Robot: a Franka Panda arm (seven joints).
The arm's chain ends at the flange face. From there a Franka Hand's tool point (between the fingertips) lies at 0.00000 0.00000 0.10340 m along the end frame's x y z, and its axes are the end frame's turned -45 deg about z.
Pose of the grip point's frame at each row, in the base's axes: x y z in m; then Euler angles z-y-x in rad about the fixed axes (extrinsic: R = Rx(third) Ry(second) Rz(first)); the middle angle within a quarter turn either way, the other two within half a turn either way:
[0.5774, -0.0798, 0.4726, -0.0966, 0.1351, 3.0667]
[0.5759, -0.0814, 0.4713, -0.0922, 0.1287, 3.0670]
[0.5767, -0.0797, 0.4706, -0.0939, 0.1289, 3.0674]
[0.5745, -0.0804, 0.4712, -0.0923, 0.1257, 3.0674]
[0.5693, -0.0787, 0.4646, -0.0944, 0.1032, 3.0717]
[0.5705, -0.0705, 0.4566, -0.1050, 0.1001, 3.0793]
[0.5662, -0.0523, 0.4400, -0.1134, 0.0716, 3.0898]
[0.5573, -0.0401, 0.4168, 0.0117, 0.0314, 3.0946]
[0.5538, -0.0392, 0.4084, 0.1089, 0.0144, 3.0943]
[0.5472, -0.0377, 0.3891, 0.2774, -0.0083, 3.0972]
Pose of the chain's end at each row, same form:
[0.5635, -0.0721, 0.5748, 0.6888, 0.1351, 3.0667]
[0.5626, -0.0738, 0.5736, 0.6932, 0.1287, 3.0670]
[0.5634, -0.0721, 0.5729, 0.6915, 0.1289, 3.0674]
[0.5615, -0.0728, 0.5735, 0.6931, 0.1257, 3.0674]
[0.5586, -0.0715, 0.5672, 0.6910, 0.1032, 3.0717]
[0.5602, -0.0641, 0.5593, 0.6804, 0.1001, 3.0793]
[0.5588, -0.0470, 0.5430, 0.6720, 0.0716, 3.0898]
[0.5541, -0.0352, 0.5200, 0.7971, 0.0314, 3.0946]
[0.5523, -0.0343, 0.5117, 0.8943, 0.0144, 3.0943]
[0.5481, -0.0331, 0.4924, 1.0628, -0.0083, 3.0972]

